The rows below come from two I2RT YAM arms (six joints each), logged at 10 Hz.
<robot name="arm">
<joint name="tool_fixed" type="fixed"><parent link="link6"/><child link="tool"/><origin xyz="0 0 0" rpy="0 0 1.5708"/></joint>
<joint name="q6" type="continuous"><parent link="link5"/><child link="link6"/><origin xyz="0 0.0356 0.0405" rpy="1.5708 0 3.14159"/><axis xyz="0 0 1"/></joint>
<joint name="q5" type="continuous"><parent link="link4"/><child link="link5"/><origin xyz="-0.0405 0.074 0.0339" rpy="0 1.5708 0"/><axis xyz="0 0 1"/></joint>
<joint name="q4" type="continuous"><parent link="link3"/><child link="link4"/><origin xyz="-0.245 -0.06 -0.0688" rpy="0 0 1.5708"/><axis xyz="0 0 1"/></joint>
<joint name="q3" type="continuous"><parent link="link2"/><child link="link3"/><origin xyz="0.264 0 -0.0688" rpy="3.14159 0 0"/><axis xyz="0 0 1"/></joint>
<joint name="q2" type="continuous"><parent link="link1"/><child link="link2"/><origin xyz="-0.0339 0.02 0.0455" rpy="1.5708 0 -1.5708"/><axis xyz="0 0 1"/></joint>
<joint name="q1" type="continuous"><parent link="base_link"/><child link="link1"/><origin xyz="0 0 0.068" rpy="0 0 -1.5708"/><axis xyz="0 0 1"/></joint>
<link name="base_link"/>
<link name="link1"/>
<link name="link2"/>
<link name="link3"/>
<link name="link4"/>
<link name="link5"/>
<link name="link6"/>
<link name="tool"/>
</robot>
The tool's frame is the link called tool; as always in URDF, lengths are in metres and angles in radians. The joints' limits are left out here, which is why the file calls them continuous.
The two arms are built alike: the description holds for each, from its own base.
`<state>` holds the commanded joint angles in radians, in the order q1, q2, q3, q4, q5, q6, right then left.
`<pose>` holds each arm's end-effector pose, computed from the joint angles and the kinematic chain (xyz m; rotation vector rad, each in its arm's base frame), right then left.
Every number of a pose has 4 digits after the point. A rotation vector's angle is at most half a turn.
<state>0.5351 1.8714 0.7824 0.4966 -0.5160 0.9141 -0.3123 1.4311 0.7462 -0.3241 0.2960 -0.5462</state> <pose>0.2938 0.1946 0.1177 0.1209 2.4180 1.3197 0.2523 -0.0924 0.1750 -0.1975 2.6654 -0.6827</pose>
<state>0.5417 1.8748 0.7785 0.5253 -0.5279 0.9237 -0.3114 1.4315 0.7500 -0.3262 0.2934 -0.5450</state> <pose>0.2928 0.1971 0.1183 0.1069 2.4035 1.3476 0.2530 -0.0923 0.1758 -0.1977 2.6634 -0.6791</pose>
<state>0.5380 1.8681 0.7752 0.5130 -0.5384 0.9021 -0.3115 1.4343 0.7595 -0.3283 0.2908 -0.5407</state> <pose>0.2919 0.1954 0.1187 0.0820 2.4081 1.3435 0.2548 -0.0928 0.1777 -0.1914 2.6581 -0.6761</pose>
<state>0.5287 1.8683 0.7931 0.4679 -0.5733 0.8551 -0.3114 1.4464 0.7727 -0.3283 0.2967 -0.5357</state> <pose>0.2942 0.1942 0.1196 0.0250 2.4271 1.3447 0.2580 -0.0940 0.1785 -0.1823 2.6575 -0.6823</pose>
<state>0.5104 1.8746 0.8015 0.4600 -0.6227 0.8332 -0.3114 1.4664 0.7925 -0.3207 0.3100 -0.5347</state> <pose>0.2977 0.1905 0.1196 -0.0100 2.4283 1.3772 0.2634 -0.0962 0.1796 -0.1736 2.6520 -0.7013</pose>
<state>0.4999 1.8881 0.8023 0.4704 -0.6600 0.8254 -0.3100 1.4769 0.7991 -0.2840 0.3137 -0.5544</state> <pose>0.2994 0.1884 0.1166 -0.0310 2.4297 1.4081 0.2685 -0.0975 0.1810 -0.1905 2.6212 -0.7225</pose>
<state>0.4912 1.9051 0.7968 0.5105 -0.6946 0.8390 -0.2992 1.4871 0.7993 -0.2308 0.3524 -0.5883</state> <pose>0.3009 0.1868 0.1134 -0.0369 2.4173 1.4513 0.2740 -0.0974 0.1820 -0.2186 2.5837 -0.7920</pose>
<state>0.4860 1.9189 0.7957 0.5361 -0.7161 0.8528 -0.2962 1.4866 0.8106 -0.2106 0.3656 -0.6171</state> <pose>0.3022 0.1861 0.1109 -0.0348 2.4118 1.4802 0.2777 -0.0981 0.1870 -0.2427 2.5553 -0.8271</pose>
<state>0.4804 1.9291 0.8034 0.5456 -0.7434 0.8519 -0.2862 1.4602 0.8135 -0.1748 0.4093 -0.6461</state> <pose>0.3046 0.1859 0.1105 -0.0525 2.4051 1.5074 0.2792 -0.0969 0.1981 -0.2467 2.4964 -0.9055</pose>
